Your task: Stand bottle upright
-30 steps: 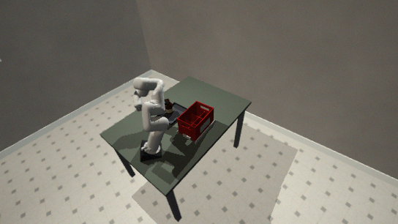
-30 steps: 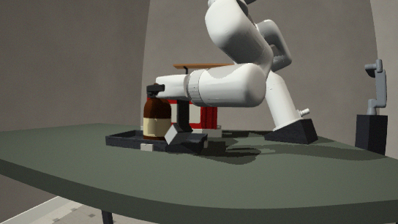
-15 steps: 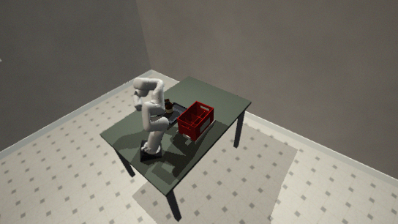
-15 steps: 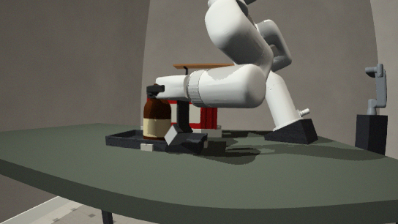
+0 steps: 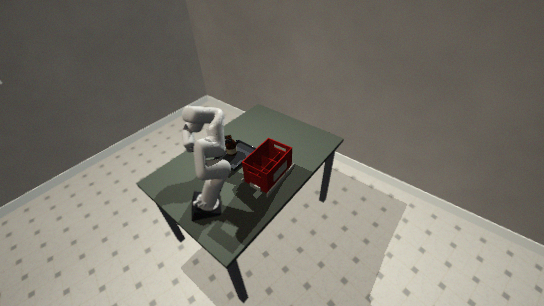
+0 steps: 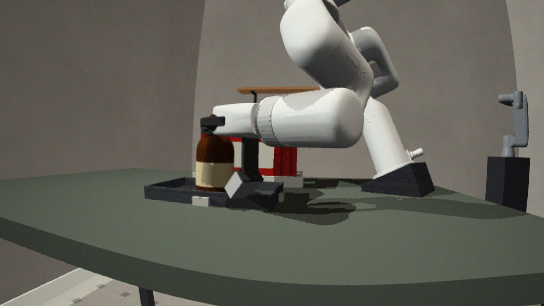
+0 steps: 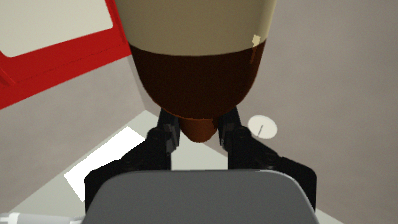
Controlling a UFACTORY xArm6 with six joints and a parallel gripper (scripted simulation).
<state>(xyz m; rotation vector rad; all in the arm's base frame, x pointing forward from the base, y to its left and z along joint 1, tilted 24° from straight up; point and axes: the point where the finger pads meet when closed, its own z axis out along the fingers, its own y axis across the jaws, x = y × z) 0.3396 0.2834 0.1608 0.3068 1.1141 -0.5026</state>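
The brown bottle is 50 mm below my hand. From my hand the other things lie so: dark tray: 10 mm ahead, 40 mm to the right, 130 mm below; then crate: 20 mm ahead, 340 mm to the right, 60 mm below.
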